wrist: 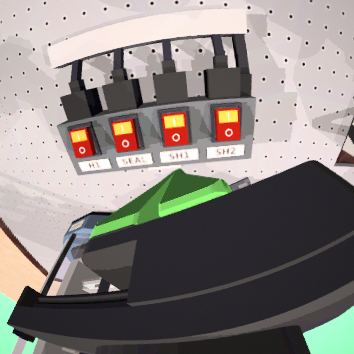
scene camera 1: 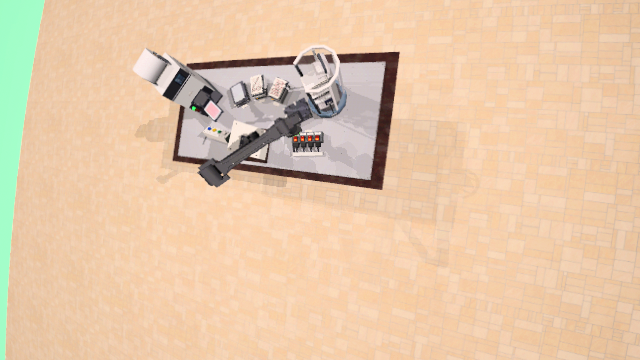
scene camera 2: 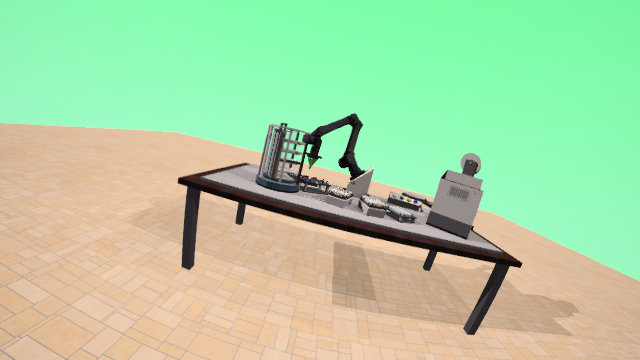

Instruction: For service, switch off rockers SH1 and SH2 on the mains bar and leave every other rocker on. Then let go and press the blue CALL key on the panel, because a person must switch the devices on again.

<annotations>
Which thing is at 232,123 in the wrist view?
A switch.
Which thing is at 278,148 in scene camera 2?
A round wire rack.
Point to a switch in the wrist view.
At 124,132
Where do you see a round wire rack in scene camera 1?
328,101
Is the gripper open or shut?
Shut.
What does the gripper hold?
Nothing.
</annotations>
